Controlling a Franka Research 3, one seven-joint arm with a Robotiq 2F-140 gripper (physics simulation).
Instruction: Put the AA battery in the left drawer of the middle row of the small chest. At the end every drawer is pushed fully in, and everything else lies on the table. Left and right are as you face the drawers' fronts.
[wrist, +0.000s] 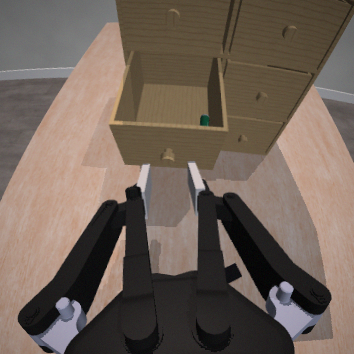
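The wooden chest (272, 45) stands at the top of the view, with two columns of drawers. The left drawer of the middle row (170, 142) is pulled out, its round knob (168, 155) facing my gripper. Inside it, near its right wall and front panel, is the green battery (204, 120); its lower part is hidden behind the front panel. My gripper (168, 173) is partly open and empty, its two pale fingertips apart, in front of the drawer's front and below the knob in the view.
The right column's middle drawer (267, 92), the lower right drawer (252, 136) and the top drawers (175, 32) (287, 42) look pushed in. A small black object (233, 273) shows beside my gripper's body, over the wooden table (45, 165). The chest casts shadows on the table.
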